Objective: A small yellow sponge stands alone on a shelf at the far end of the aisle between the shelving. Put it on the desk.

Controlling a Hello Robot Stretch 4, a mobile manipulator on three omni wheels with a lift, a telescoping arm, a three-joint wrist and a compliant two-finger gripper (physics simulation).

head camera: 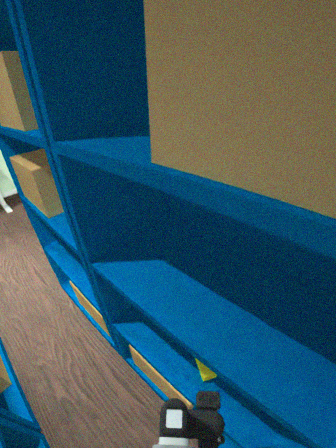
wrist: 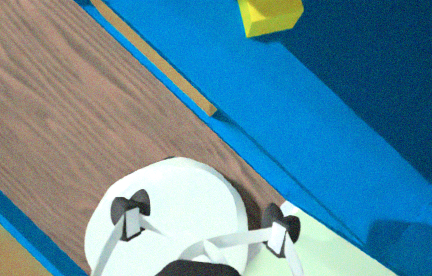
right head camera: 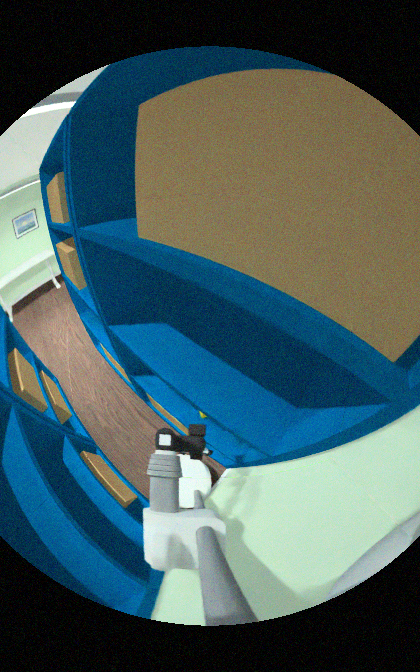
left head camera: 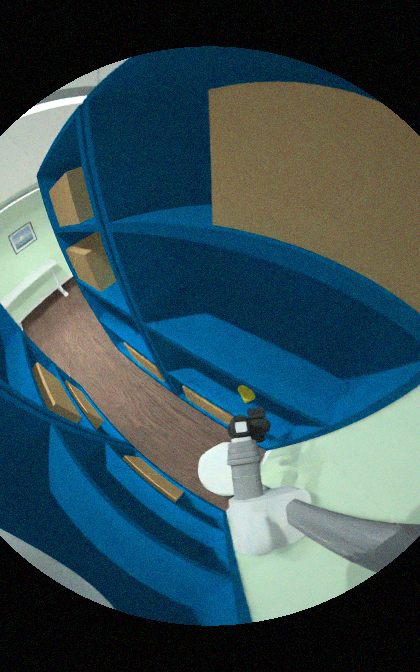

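Pixels of known places: gripper, fingertip midpoint: (wrist: 206,212); robot's base, origin of the base link: (wrist: 177,224).
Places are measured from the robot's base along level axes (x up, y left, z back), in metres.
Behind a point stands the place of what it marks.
Observation:
The small yellow sponge (head camera: 205,370) @[x 0.551, y -0.130, z -0.421 m] (left head camera: 246,393) (right head camera: 202,414) (wrist: 270,17) @[x 0.550, y -0.143, z -0.397 m] rests on a low blue shelf (head camera: 150,342) @[x 0.505, y 0.123, z -0.556 m] (wrist: 320,125) @[x 0.506, y -0.226, z -0.282 m], partly hidden by the shelf above in the head views. In the wrist view it is at the top edge, cut off by the frame. My gripper (wrist: 206,212) @[x 0.602, y -0.087, z -0.182 m] is open, its two dark fingertips wide apart with no object between them. It points down over the white round base, apart from the sponge. In the head views the dark wrist shows near the sponge, and the fingers are hidden. The desk does not show.
A large cardboard box (head camera: 240,100) @[x 1.520, y -0.064, z -0.345 m] (left head camera: 310,175) (right head camera: 270,200) stands on the upper shelf. A flat box (head camera: 157,375) @[x 0.303, y 0.091, z -0.470 m] (wrist: 160,62) @[x 0.220, y 0.049, z -0.436 m] lies along the low shelf's front. The white round base (wrist: 175,185) @[x 0.186, y -0.006, z -0.146 m] is by the pale green wall (left head camera: 360,480). Opposite shelving holds boxes.

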